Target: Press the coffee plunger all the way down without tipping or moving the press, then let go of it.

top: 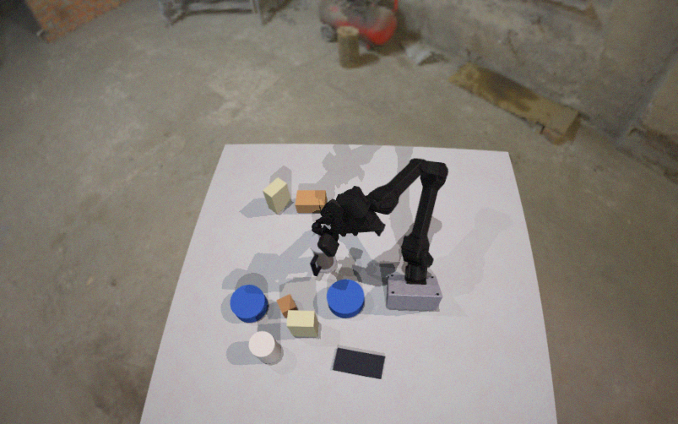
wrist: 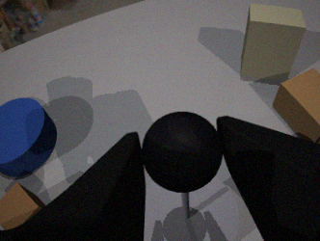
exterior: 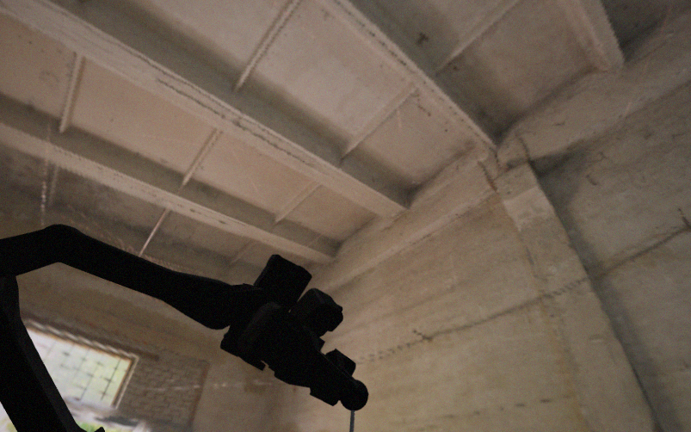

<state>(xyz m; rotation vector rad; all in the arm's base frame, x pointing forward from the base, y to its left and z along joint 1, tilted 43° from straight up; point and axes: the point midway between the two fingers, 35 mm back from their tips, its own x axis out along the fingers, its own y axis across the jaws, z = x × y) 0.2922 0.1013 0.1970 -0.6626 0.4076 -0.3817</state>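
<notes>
Right now the coffee press is 12 cm below my gripper tip and 2 cm to the left of it. The rest, counted from my gripper tip: dark flat plate: 35 cm to the left, 23 cm below, 16 cm behind; then white cylinder: 34 cm to the left, 18 cm below, 13 cm ahead.
</notes>
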